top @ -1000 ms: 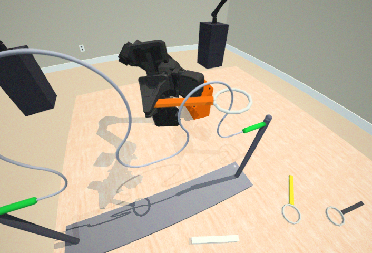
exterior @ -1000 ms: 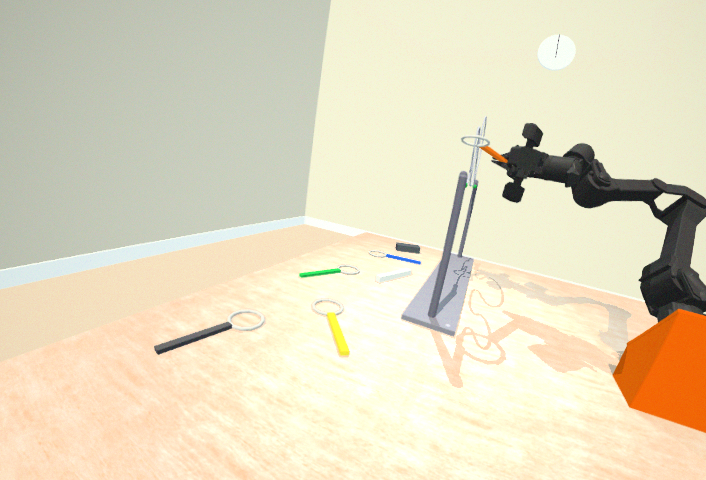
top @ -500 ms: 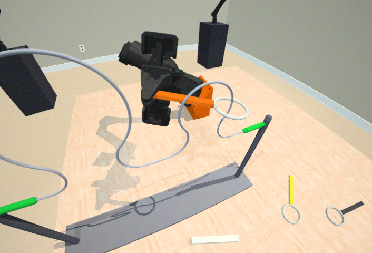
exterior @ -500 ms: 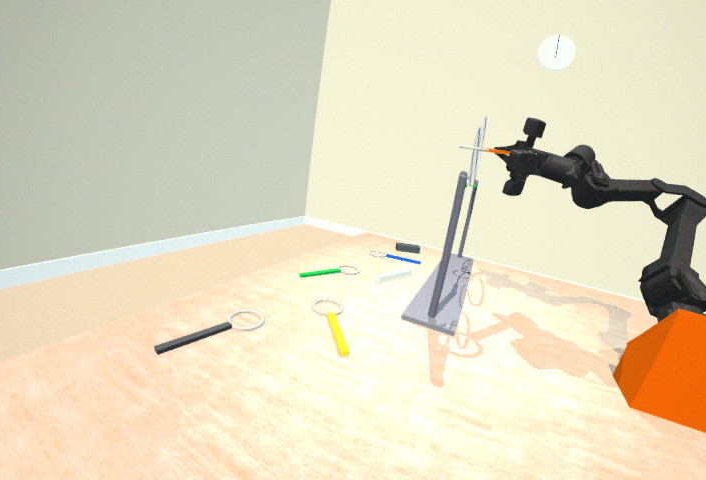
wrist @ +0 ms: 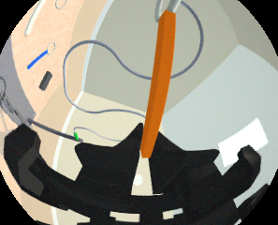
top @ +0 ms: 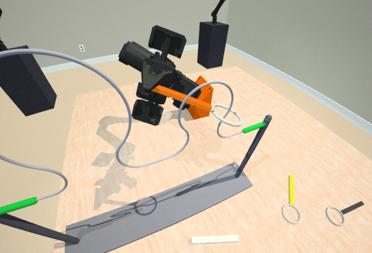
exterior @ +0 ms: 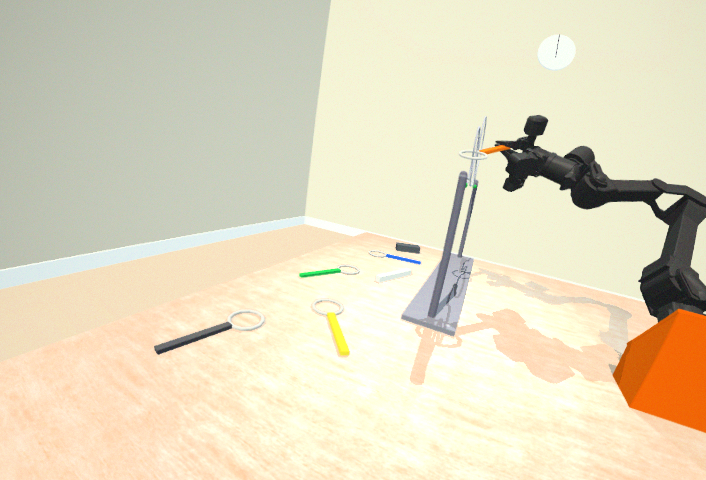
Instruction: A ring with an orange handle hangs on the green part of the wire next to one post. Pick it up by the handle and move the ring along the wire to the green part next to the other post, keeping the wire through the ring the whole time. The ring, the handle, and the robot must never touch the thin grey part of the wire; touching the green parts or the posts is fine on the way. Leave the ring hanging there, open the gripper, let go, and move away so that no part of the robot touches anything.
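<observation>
The orange-handled ring lies 30 mm ahead of my gripper tip, 90 mm to the left of it and 40 mm below it. Round my gripper tip: yellow-handled ring: 240 mm ahead, 370 mm to the left, 400 mm below; then white bar: 190 mm ahead, 70 mm to the left, 400 mm below; then dark-handled ring: 370 mm ahead, 510 mm to the left, 400 mm below.
</observation>
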